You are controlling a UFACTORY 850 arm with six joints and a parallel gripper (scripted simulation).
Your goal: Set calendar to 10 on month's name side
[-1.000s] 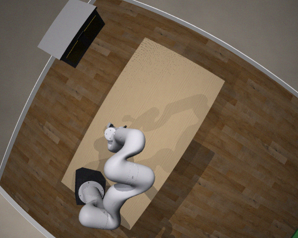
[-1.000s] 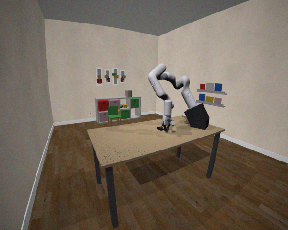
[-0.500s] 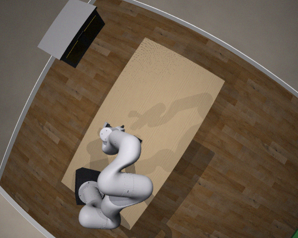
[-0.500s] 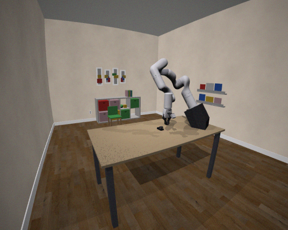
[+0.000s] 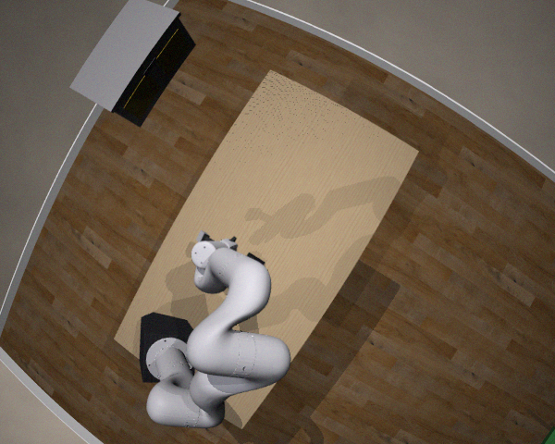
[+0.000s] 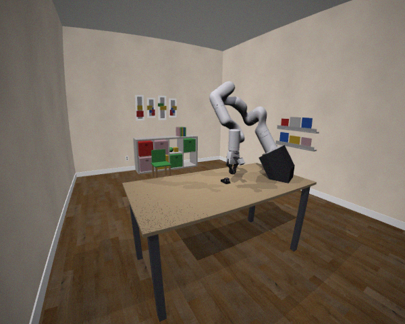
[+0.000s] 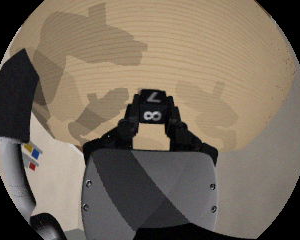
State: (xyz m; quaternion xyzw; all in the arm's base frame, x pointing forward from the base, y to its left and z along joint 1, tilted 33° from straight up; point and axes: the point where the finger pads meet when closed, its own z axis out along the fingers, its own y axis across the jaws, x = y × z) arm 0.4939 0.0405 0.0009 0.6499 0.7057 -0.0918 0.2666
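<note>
Right now my hand is 12 cm above the tray and 9 cm to the left of it.
</note>
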